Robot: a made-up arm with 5 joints. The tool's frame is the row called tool.
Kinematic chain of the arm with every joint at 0, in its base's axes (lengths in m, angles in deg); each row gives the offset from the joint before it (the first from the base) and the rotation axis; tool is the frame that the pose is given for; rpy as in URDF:
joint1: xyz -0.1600 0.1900 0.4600 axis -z
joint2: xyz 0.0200 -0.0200 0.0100 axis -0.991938 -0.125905 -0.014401
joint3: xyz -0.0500 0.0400 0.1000 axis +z
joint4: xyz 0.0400 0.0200 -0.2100 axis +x
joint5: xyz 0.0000 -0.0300 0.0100 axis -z
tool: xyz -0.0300 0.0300 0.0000 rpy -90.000 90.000 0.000
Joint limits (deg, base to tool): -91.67..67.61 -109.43..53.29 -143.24..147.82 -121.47..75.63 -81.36..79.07
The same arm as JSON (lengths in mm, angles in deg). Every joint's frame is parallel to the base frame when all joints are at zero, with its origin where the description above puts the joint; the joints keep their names.
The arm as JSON. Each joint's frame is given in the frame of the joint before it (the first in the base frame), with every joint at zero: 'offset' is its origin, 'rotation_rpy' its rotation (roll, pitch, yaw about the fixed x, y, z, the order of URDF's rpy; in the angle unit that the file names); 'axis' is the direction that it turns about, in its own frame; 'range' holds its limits. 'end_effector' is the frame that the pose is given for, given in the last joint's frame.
{"length_unit": "mm", "angle_unit": "deg", "chain": [
  {"id": "joint1", "offset": [-160.0, 190.0, 460.0], "rotation_rpy": [0.0, 0.0, 0.0], "axis": [0.0, 0.0, -1.0], "range": [-91.67, 67.61]},
  {"id": "joint2", "offset": [20.0, -20.0, 10.0], "rotation_rpy": [0.0, 0.0, 0.0], "axis": [-0.991938, -0.125905, -0.014401], "range": [-109.43, 53.29]},
  {"id": "joint3", "offset": [-50.0, 40.0, 100.0], "rotation_rpy": [0.0, 0.0, 0.0], "axis": [0.0, 0.0, 1.0], "range": [-143.24, 147.82]},
  {"id": "joint4", "offset": [40.0, 20.0, -210.0], "rotation_rpy": [0.0, 0.0, 0.0], "axis": [1.0, 0.0, 0.0], "range": [-121.47, 75.63]},
  {"id": "joint5", "offset": [0.0, -30.0, 10.0], "rotation_rpy": [0.0, 0.0, 0.0], "axis": [0.0, 0.0, -1.0], "range": [-81.36, 79.07]}
], "end_effector": {"offset": [-30.0, 30.0, 0.0], "rotation_rpy": [-90.0, 90.0, 0.0]}}

